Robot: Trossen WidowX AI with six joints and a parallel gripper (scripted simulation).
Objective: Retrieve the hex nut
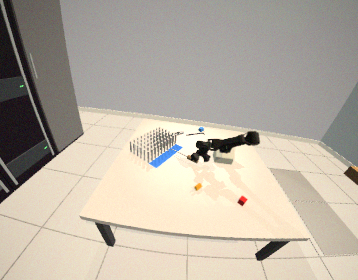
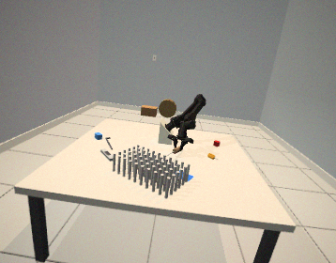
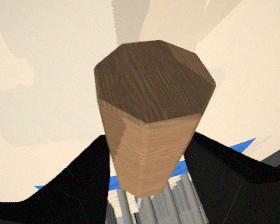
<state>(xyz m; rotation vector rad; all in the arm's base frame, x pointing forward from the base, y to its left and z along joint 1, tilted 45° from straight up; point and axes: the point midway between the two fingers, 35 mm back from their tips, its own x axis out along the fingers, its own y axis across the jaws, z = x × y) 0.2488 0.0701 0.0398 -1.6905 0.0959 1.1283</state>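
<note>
Now: gripper tip 26 cm to the right of the orange-handled tool, 3 cm above it and 1 cm past it. The rest, counted from my gripper tip: flat grey tool (46 cm to the right, 11 cm ahead, 3 cm below); blue taped strip (20 cm ahead, 9 cm to the right, 4 cm below); red cube (36 cm to the left, 29 cm behind, 2 cm below).
</note>
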